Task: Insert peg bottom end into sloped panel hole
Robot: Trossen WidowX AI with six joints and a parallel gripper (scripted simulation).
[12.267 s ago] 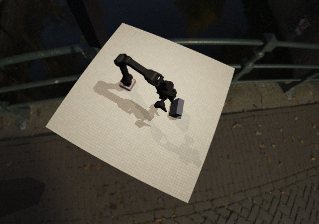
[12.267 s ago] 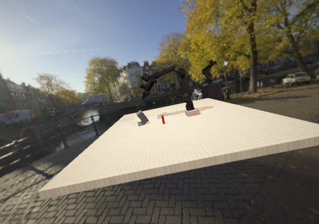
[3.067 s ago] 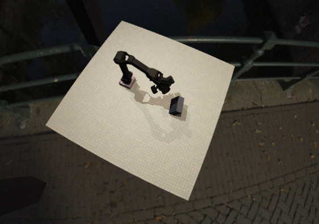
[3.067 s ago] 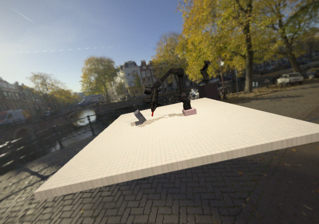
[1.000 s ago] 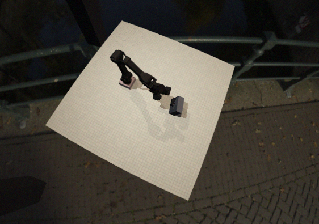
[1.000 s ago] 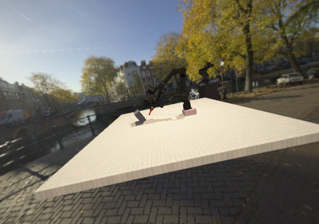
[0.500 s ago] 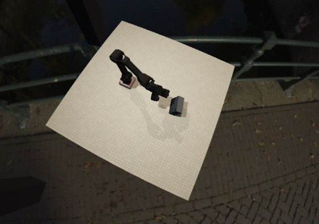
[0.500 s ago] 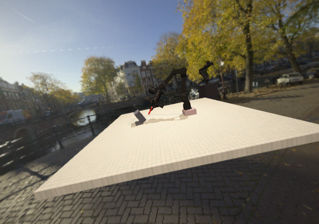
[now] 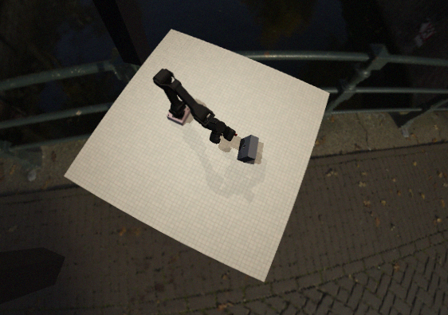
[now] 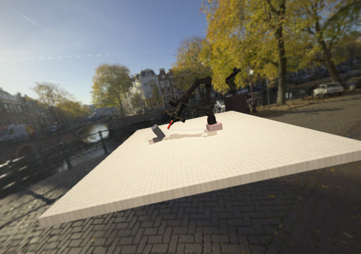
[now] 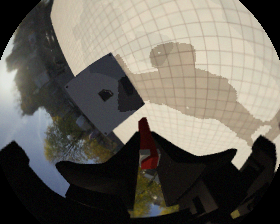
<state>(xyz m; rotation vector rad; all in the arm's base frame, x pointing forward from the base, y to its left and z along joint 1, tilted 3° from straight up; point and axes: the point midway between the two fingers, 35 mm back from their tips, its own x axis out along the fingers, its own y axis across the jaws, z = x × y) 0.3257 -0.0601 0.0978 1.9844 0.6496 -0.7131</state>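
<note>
My gripper tip is now 110 mm short of the sloped grey panel, 50 mm to the left of it and 40 mm above it. From my gripper tip the other things lie so: red peg: 10 mm behind, 10 mm above.
</note>
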